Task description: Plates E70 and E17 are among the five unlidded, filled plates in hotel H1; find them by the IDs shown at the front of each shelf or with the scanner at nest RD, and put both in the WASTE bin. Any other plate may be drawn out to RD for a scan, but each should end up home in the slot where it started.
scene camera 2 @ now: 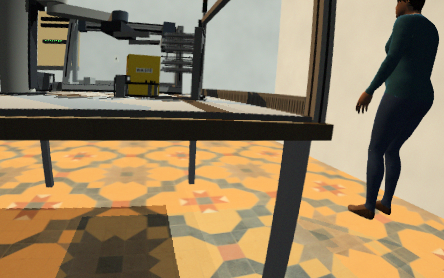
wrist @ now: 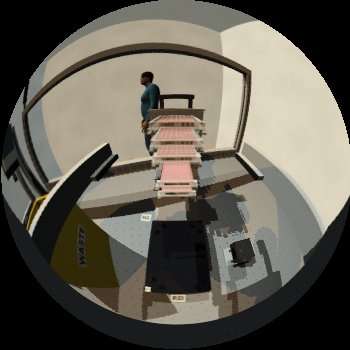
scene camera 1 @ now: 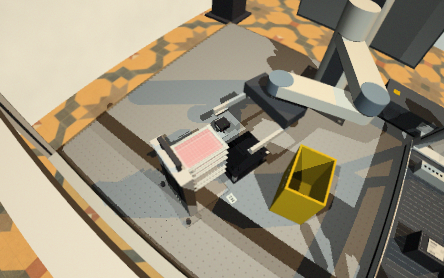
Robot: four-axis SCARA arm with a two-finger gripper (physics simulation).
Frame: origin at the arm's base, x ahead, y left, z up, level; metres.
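Where they show: gripper, fingertip midpoint: (scene camera 2: 155, 38) (wrist: 176, 146) (scene camera 1: 231, 130).
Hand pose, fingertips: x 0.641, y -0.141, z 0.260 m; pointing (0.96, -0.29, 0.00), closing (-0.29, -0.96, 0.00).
Note:
Things, the pixels of their top centre, and the offset from my fingertips. "*": a spot on its surface instead. Level surfaces: height alone.
- top plate, middle of its top: (wrist: 175, 117) (scene camera 1: 198, 145) (scene camera 2: 180, 34) dx +0.104, dy -0.030, dz +0.020 m
- black nest RD, middle of its top: (wrist: 177, 254) (scene camera 1: 242, 150) (scene camera 2: 137, 80) dx -0.066, dy +0.019, dz -0.178 m
- yellow WASTE bin, middle of its top: (scene camera 1: 312, 173) (scene camera 2: 143, 56) dx -0.053, dy +0.251, dz -0.048 m
- small black device, middle of its top: (wrist: 245, 248) (scene camera 1: 222, 122) (scene camera 2: 122, 75) dx -0.116, dy -0.108, dz -0.164 m
- H1 label, surface spot: (wrist: 145, 217) (scene camera 1: 231, 198) * dx +0.076, dy +0.080, dz -0.247 m
- dark ribbed surface, its level: dz -0.199 m
- black box, surface spot: (scene camera 1: 427, 247) * dx -0.101, dy +0.687, dz -0.129 m
Hotel H1 (scene camera 1: 187, 192) (wrist: 200, 113) holds stacked plates with pink contents, the top plate (scene camera 1: 200, 147) (wrist: 177, 120) being most visible in scene camera 1. No plate ID is legible. The black nest RD (scene camera 1: 245, 162) (wrist: 177, 260) lies in front of the hotel. The yellow WASTE bin (scene camera 1: 300, 202) (scene camera 2: 144, 82) (wrist: 97, 257) stands beside the nest. My gripper (scene camera 1: 229, 132) (wrist: 176, 146) is open, its two fingers wide apart and empty. It hangs above the nest area, facing the hotel, with the plates beyond the fingertips in the wrist view.
A small black device (scene camera 1: 221, 124) (wrist: 242, 251) stands beside the nest. The H1 label (scene camera 1: 231, 198) (wrist: 145, 217) lies near the hotel. A dark ribbed surface (scene camera 1: 422, 205) carrying a black box (scene camera 1: 427, 247) lies at the right. A person (scene camera 2: 410, 60) (wrist: 150, 97) stands beyond the table.

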